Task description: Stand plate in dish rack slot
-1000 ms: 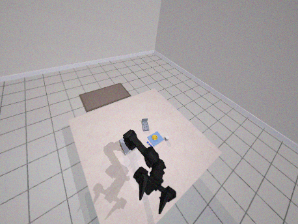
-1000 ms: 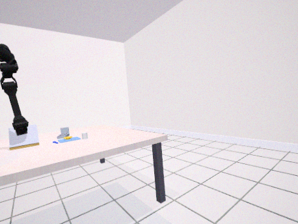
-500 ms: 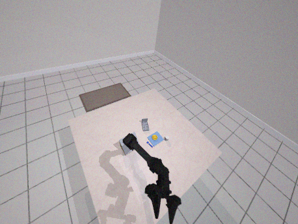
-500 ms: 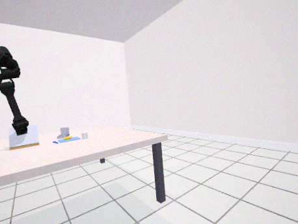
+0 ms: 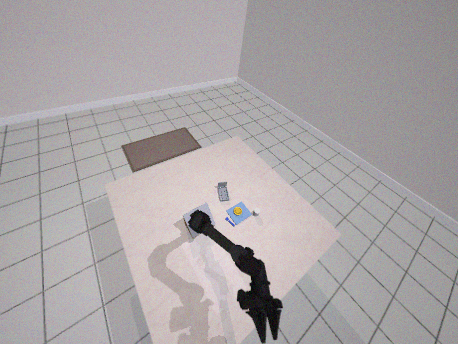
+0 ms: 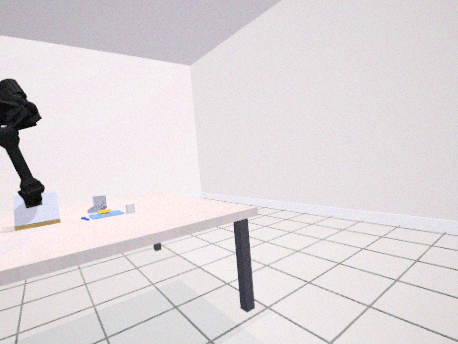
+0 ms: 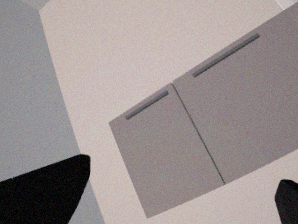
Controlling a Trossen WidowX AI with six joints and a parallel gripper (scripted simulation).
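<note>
Now: gripper tip 410 mm short of the yellow plate, 480 mm to the right of it and 460 mm above it. Round my gripper tip: white cup: 510 mm ahead, 390 mm to the left, 450 mm below; dish rack: 430 mm ahead, 670 mm to the left, 450 mm below; blue mat: 420 mm ahead, 470 mm to the left, 470 mm below.
</note>
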